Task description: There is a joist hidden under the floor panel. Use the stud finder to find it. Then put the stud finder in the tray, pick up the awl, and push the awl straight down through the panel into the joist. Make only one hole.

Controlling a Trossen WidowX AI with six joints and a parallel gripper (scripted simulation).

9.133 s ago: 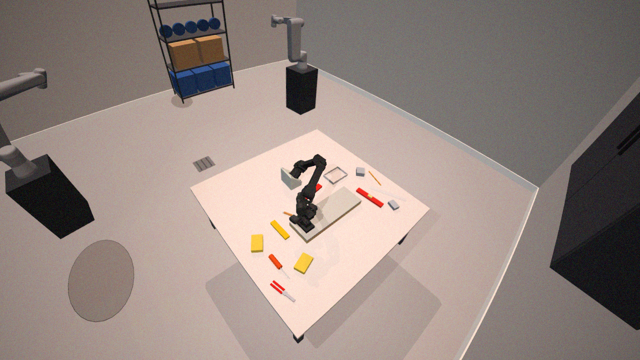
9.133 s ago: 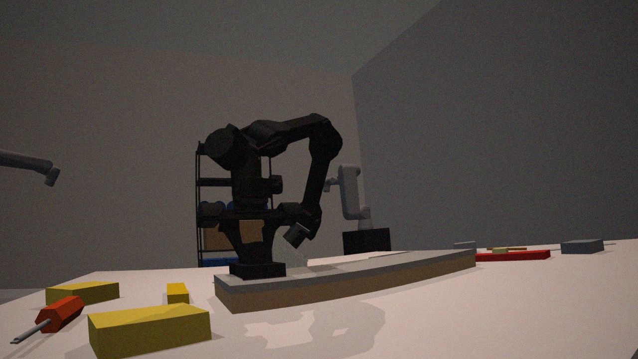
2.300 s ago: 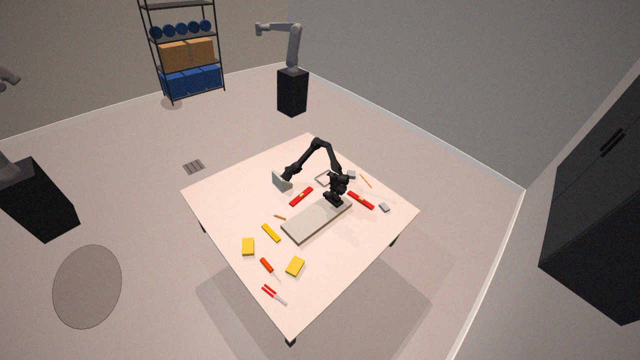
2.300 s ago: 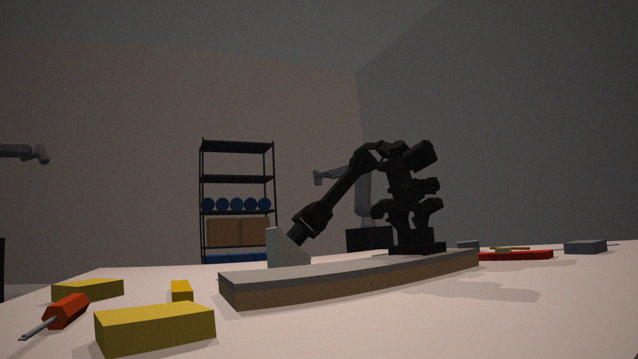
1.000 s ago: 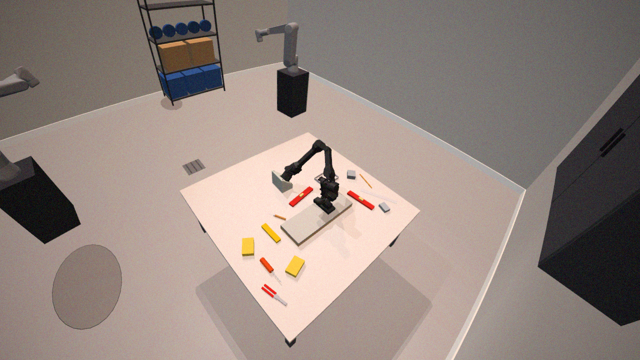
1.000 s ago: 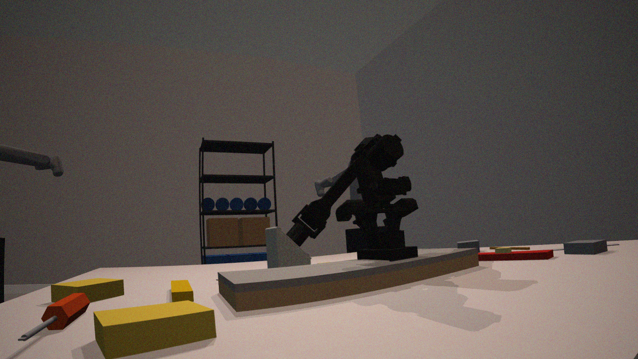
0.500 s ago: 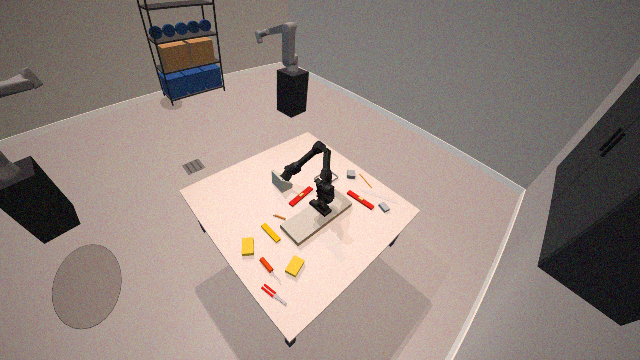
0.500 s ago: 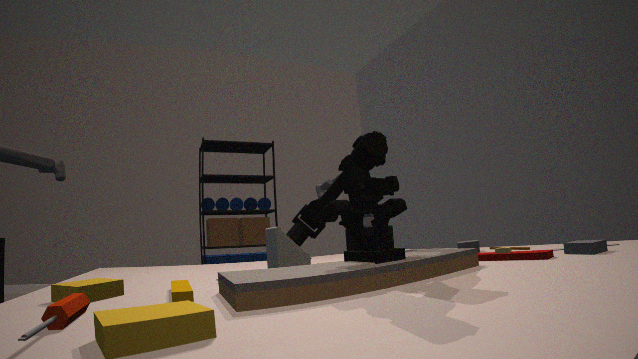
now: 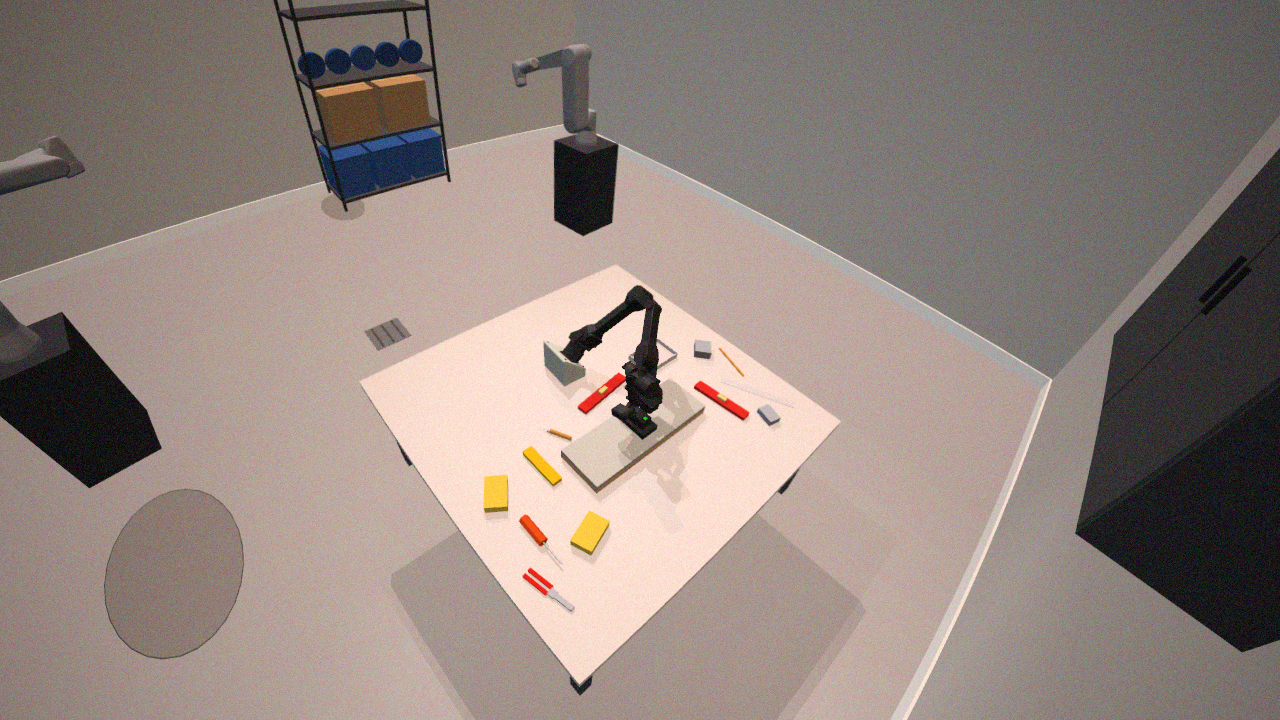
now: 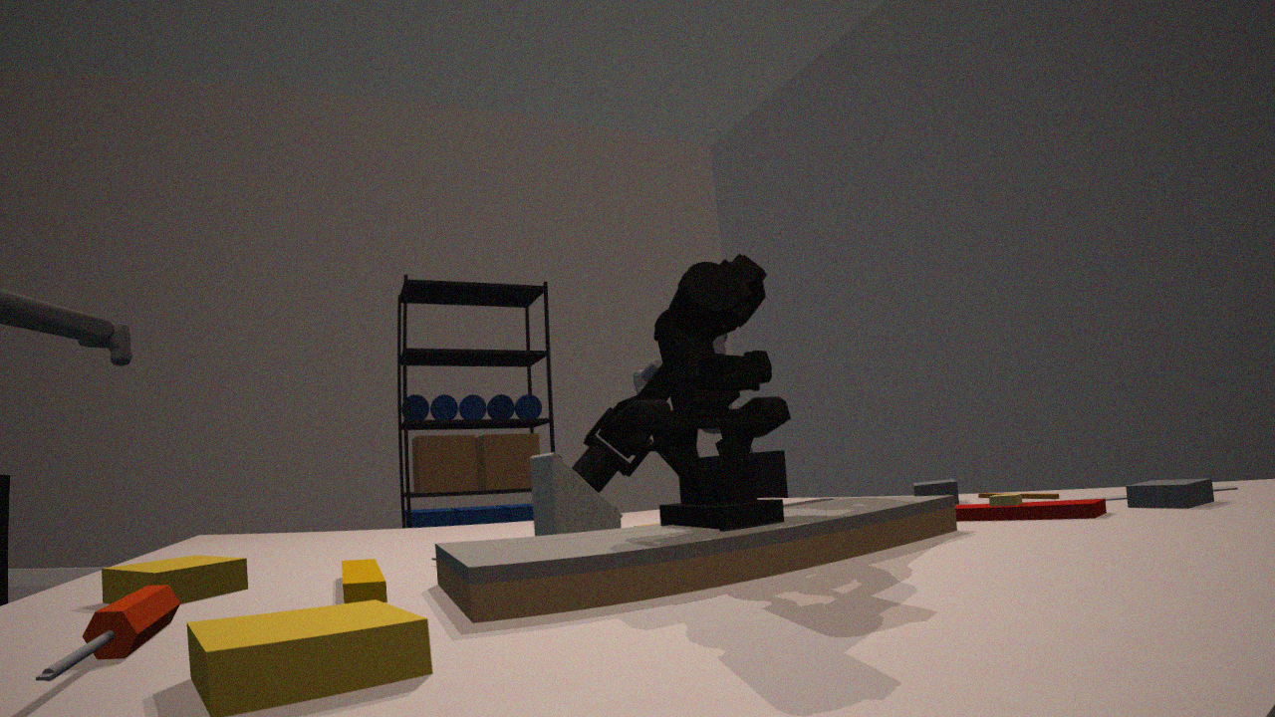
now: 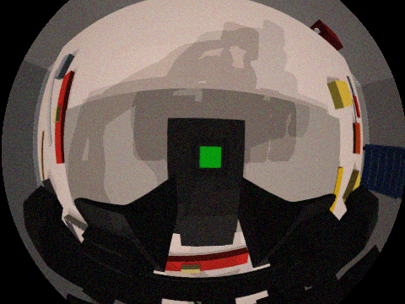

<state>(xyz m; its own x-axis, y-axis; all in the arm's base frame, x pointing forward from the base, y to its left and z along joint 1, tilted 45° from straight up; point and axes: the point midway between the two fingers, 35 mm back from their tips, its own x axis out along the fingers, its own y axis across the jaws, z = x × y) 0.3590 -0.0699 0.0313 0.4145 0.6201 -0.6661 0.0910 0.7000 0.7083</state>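
The grey tray lies 33 cm to the left of my gripper tip, 20 cm behind it and 5 cm below it. Round my gripper tip: stud finder: 2 cm above, 1 cm ahead; then awl: 21 cm to the right, 21 cm behind, 6 cm below; then pencil: 55 cm to the left, 6 cm below, 4 cm ahead.
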